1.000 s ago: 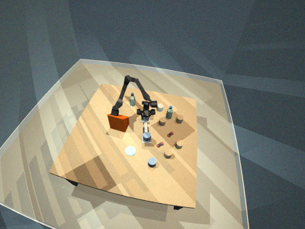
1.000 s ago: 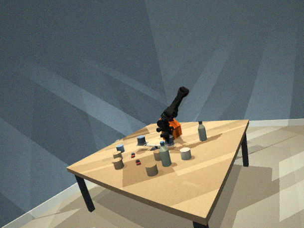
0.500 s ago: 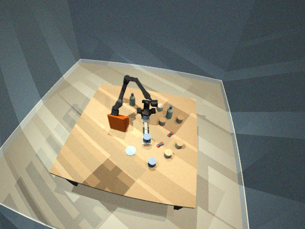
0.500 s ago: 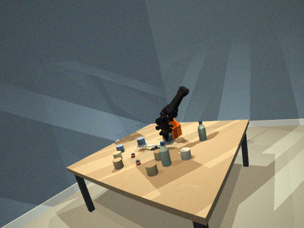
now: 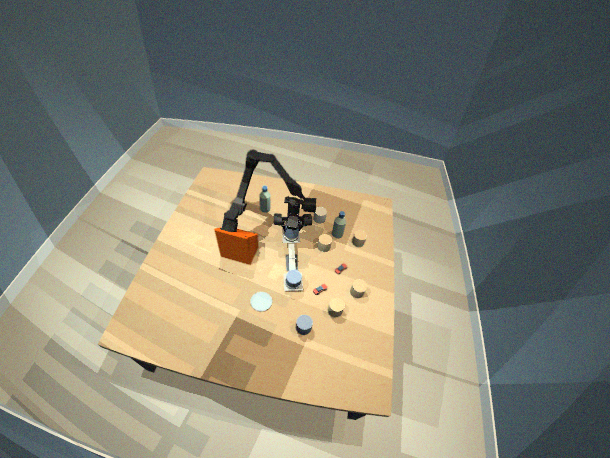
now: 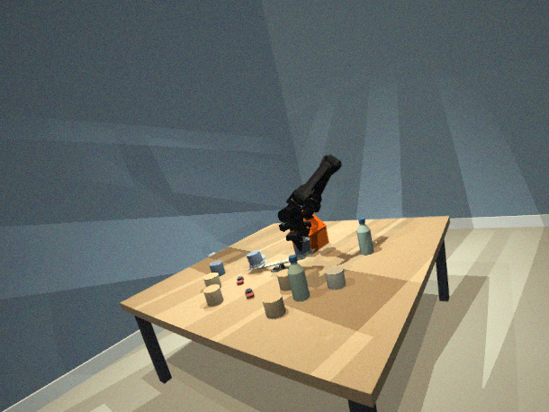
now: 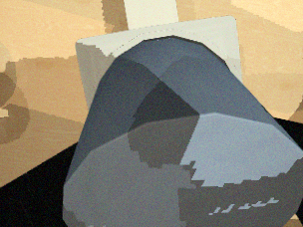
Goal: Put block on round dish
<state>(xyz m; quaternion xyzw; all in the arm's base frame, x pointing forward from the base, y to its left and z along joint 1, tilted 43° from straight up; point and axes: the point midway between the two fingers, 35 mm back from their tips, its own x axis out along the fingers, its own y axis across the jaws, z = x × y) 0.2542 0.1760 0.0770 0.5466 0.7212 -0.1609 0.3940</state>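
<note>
My gripper tip is 1 cm to the left of the grey block and 2 cm above it. From my gripper tip the other things lie so: pale cylinder (7 cm ahead, 22 cm to the left, 6 cm below); then pale beam (5 cm ahead, 12 cm to the right, 6 cm below); then pale round dish (38 cm to the right, 10 cm below).
</note>
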